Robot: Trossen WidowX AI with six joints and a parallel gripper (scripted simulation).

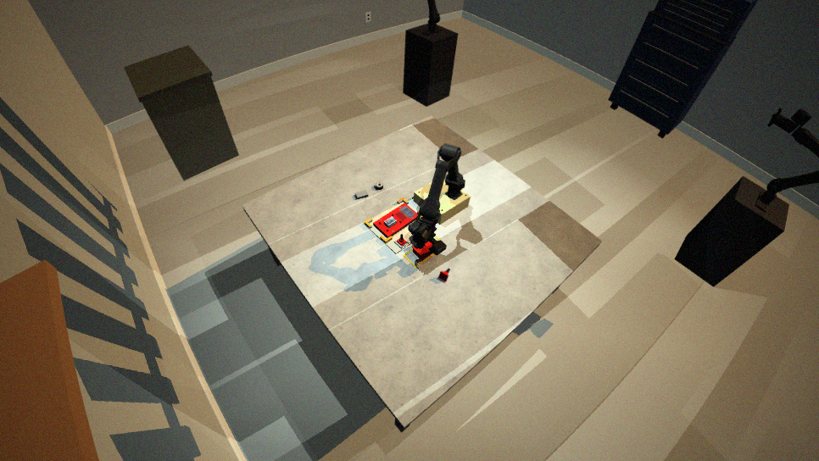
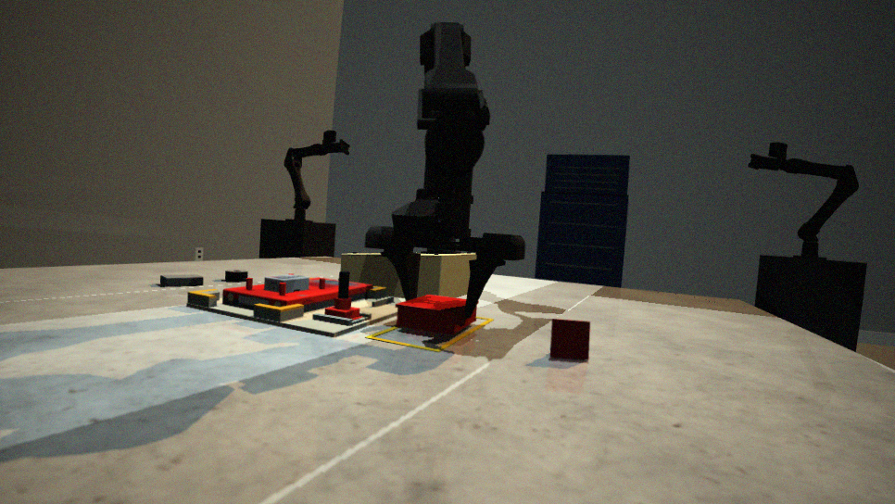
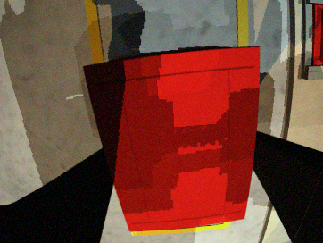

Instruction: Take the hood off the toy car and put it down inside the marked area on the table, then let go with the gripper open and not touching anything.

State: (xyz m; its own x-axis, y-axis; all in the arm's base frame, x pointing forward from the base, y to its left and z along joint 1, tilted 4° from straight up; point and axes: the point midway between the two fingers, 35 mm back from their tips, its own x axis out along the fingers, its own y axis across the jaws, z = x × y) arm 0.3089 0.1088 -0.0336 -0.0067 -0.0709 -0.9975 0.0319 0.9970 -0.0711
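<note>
The hood lies right at my gripper tip.
</note>
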